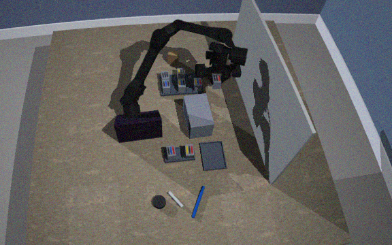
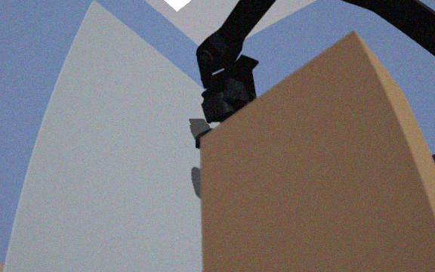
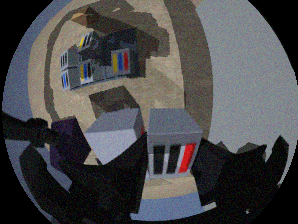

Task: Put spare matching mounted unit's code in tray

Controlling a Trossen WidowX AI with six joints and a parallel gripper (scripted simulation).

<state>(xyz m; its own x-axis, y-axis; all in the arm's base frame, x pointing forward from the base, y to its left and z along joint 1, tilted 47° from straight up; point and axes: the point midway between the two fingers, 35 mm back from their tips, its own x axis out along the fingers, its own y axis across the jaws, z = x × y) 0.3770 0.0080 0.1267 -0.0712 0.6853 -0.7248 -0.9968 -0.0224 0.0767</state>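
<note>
My gripper tip is 30 mm past the flat grey tray, 280 mm to the left of it and 140 mm above it. From my gripper tip the other things lie so: grey mounted unit: 80 mm behind, 90 mm to the right, 90 mm below; then grey spare: 20 mm above; then tall grey panel: 170 mm ahead, 80 mm to the right, 80 mm above.
</note>
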